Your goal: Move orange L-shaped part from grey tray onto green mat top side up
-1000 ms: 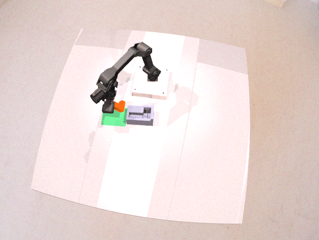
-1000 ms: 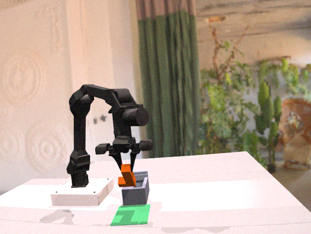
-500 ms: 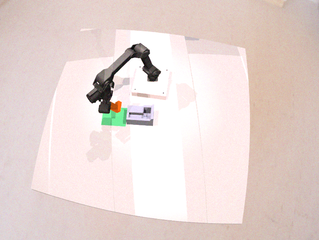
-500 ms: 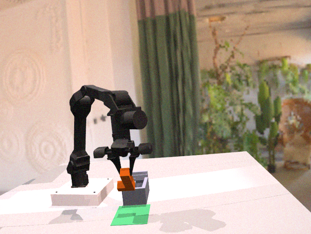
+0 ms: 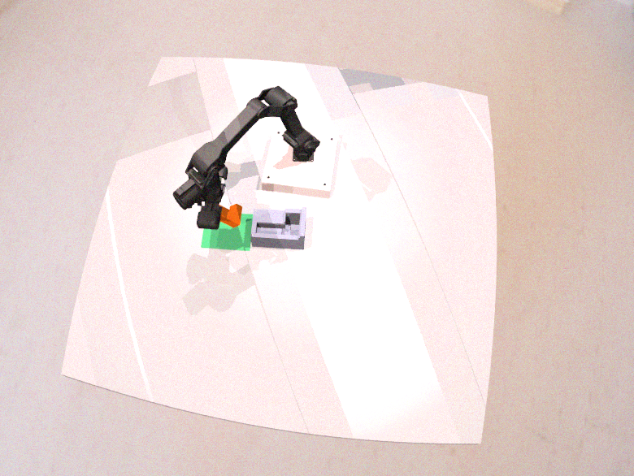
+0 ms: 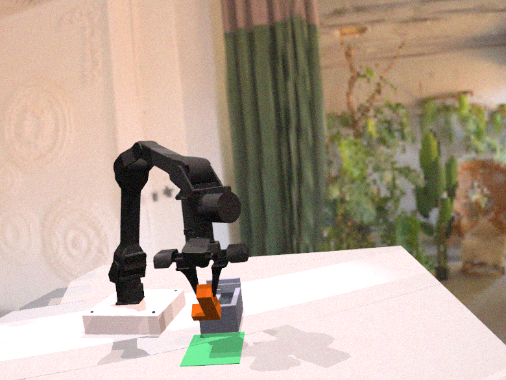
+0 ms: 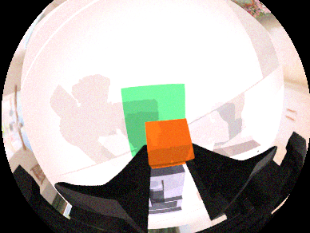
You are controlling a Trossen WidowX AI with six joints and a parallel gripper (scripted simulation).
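My gripper tip is now 140 mm above the green mat and 20 mm to the right of it. Also, from my gripper tip: orange L-shaped part 30 mm to the left, 30 mm below, 10 mm behind.
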